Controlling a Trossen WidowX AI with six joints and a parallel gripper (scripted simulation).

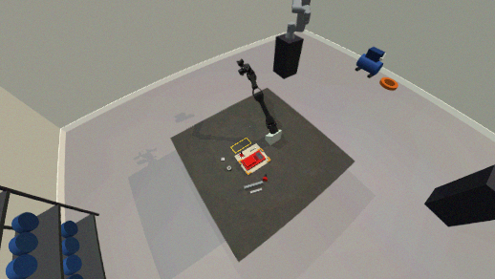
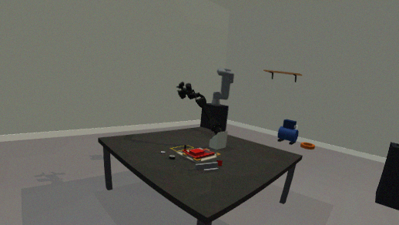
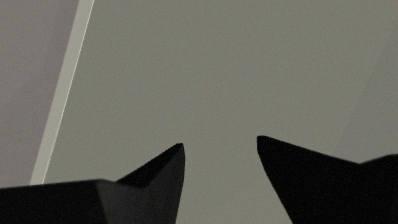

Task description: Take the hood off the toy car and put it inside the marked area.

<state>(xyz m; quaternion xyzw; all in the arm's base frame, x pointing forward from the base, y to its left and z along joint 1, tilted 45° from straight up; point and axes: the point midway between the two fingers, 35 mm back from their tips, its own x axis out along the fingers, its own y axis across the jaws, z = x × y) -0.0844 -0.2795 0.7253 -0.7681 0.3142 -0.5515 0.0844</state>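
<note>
My gripper tip is now 40 cm short of the hood, 83 cm to the right of it and 40 cm above it.
</note>
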